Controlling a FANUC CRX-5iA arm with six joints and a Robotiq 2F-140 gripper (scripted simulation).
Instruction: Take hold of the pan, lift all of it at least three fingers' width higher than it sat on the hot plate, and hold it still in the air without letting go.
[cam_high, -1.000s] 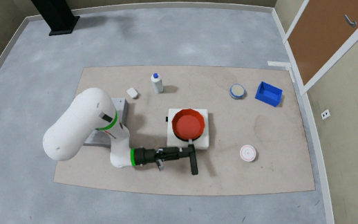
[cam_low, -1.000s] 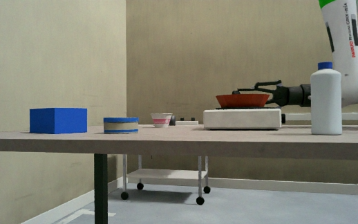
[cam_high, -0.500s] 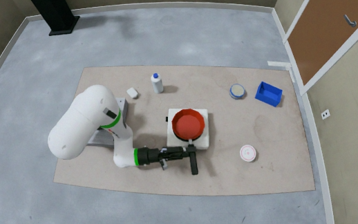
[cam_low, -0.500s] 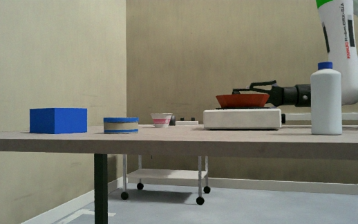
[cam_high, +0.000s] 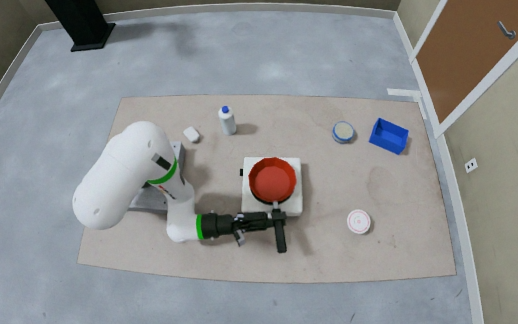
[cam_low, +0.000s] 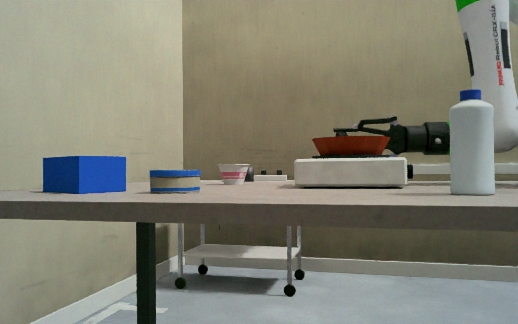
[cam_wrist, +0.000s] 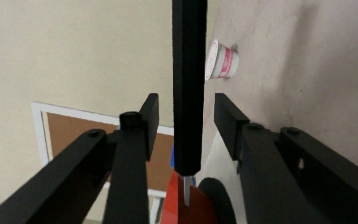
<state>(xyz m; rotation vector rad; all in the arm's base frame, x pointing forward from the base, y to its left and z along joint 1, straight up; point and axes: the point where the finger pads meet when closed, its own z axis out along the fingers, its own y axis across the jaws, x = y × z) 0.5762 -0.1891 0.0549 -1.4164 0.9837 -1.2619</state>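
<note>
My hand is 1 cm past the red pan, 10 cm to the right of it and 2 cm above it. The rest, counted from my hand: white hot plate 4 cm behind, 16 cm to the left, 9 cm below; white bottle 23 cm behind, 45 cm to the left, 4 cm below; pink-striped cup 33 cm ahead, 1 cm to the left, 9 cm below.
</note>
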